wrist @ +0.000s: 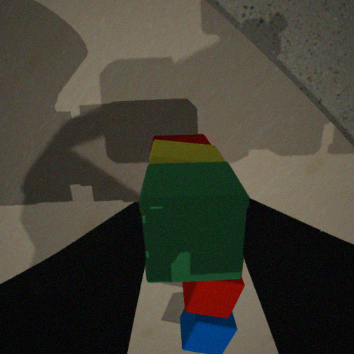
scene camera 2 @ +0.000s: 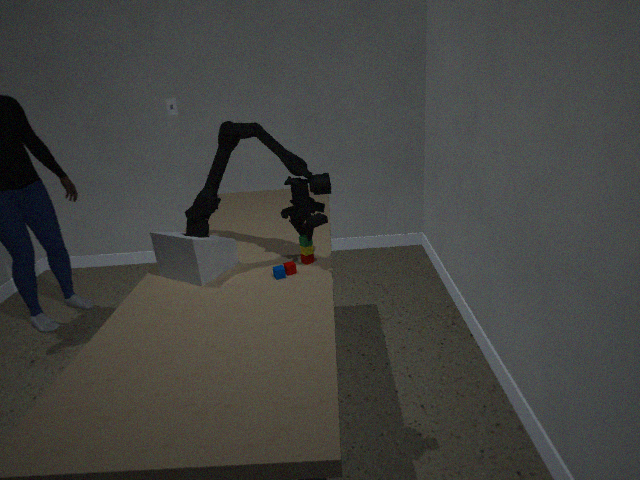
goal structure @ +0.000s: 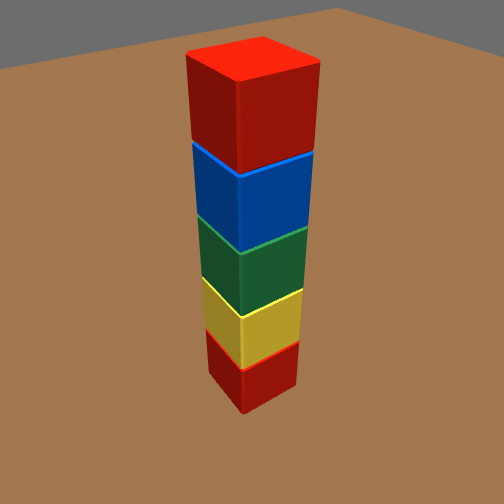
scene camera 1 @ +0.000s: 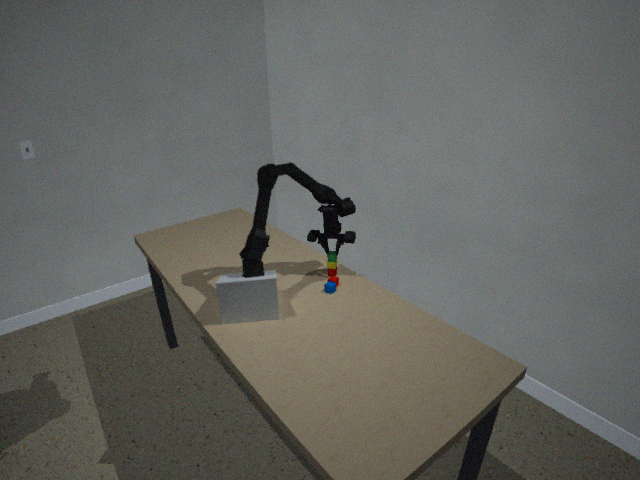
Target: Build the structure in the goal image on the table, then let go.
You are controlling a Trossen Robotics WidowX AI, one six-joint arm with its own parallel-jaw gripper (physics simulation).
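Frame: origin at the arm's base, x ahead, y left, z up, level; millimetres.
Where they show: gripper, fingertip midpoint: (scene camera 2: pixel 306 239) (scene camera 1: pixel 332 255); arm's base, origin of the base link: (scene camera 2: pixel 196 236) (scene camera 1: pixel 253 275).
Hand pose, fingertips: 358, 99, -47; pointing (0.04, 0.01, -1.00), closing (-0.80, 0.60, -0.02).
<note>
Each offset is from my fingertips to the top centre of the thing, as dx, dy, dz. Level surfaces: height alone.
My gripper (scene camera 1: pixel 332 252) (scene camera 2: pixel 306 237) (wrist: pixel 191 211) is shut on a green cube {-2, -3, +14} (scene camera 1: pixel 332 256) (scene camera 2: pixel 305 241) (wrist: pixel 195 230). The green cube is directly above a yellow cube {-2, -1, -19} (scene camera 1: pixel 331 265) (scene camera 2: pixel 307 250) (wrist: pixel 185 153), with no gap visible in the scene views. The yellow cube sits on a red cube {-3, -3, -52} (scene camera 1: pixel 332 272) (scene camera 2: pixel 307 259) (wrist: pixel 180 138) on the table. A second red cube {-42, -87, -52} (scene camera 1: pixel 334 281) (scene camera 2: pixel 290 268) (wrist: pixel 214 299) lies beside this column. A blue cube {-69, -119, -52} (scene camera 1: pixel 329 287) (scene camera 2: pixel 279 272) (wrist: pixel 208 337) is next to it, seemingly touching. The green cube hides much of the column in the wrist view.
The table {dz -85} (scene camera 1: pixel 361 351) (scene camera 2: pixel 206 361) has its long edge close behind the column. A pale grey block (scene camera 1: pixel 248 300) (scene camera 2: pixel 178 258) stands at the arm's base. A person (scene camera 2: pixel 20 211) stands on the floor left of the table in the second scene view.
</note>
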